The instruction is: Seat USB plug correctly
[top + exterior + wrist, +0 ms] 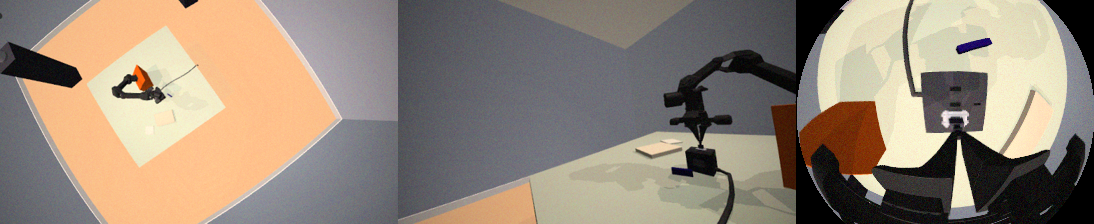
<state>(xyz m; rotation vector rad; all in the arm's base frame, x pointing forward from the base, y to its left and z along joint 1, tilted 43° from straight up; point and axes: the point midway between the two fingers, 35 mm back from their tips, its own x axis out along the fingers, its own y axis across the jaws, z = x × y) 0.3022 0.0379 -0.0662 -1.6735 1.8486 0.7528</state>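
Now: the USB plug 2 cm below my gripper tip. Round my gripper tip: blue flat piece 4 cm ahead, 11 cm to the left, 10 cm below; then tan board 23 cm ahead, 9 cm to the right, 10 cm below; then USB socket 4 cm below.
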